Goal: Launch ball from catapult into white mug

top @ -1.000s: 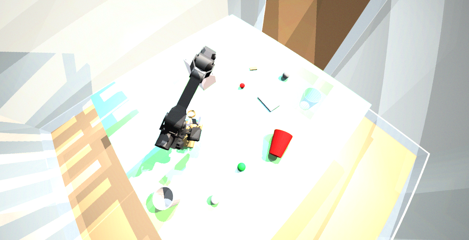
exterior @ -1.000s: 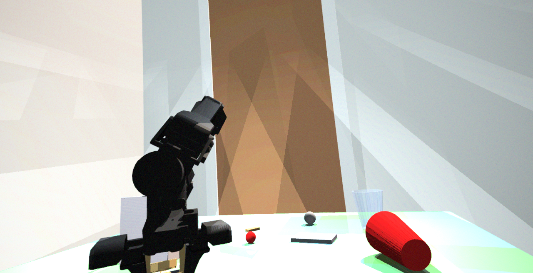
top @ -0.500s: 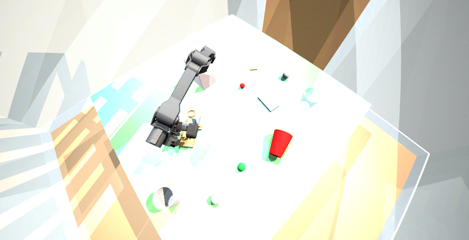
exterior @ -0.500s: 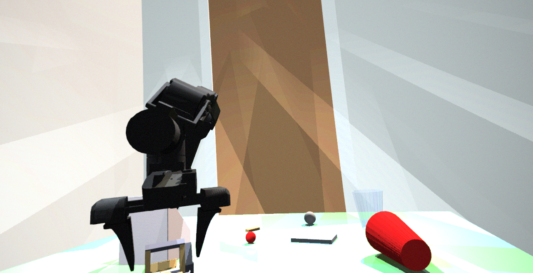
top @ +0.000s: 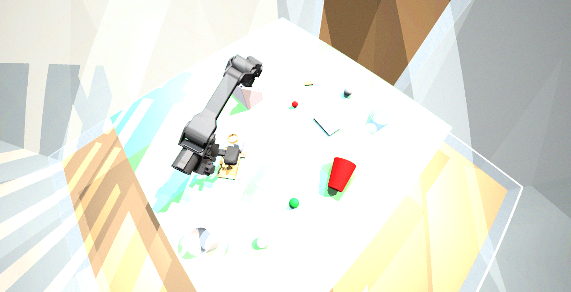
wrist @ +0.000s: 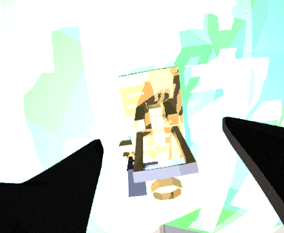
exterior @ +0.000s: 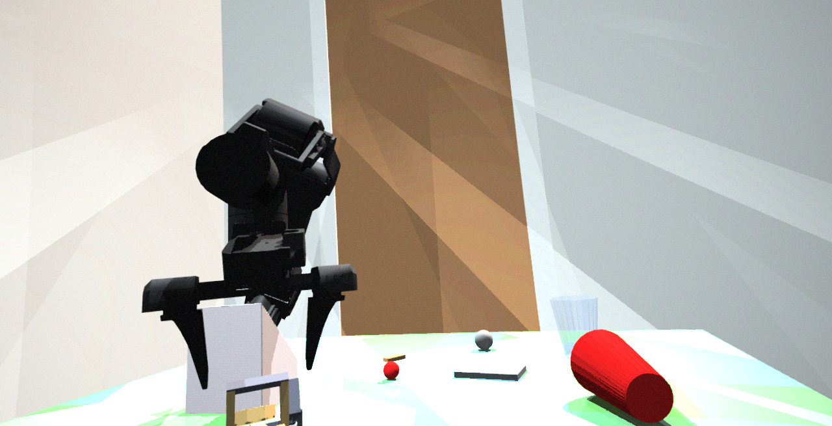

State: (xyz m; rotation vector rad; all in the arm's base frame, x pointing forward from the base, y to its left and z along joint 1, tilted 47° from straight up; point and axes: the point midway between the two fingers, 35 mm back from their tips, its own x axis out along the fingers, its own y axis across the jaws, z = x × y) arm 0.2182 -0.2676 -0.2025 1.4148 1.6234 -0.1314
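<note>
Now: the red ball 450 mm to the left of my gripper tip and 100 mm below it. From my gripper tip the other things lie so: green ball: 300 mm ahead, 80 mm to the left, 100 mm below; then wooden catapult: 30 mm behind, 70 mm to the left, 70 mm below; then white mug: 150 mm ahead, 230 mm to the right, 90 mm below.
</note>
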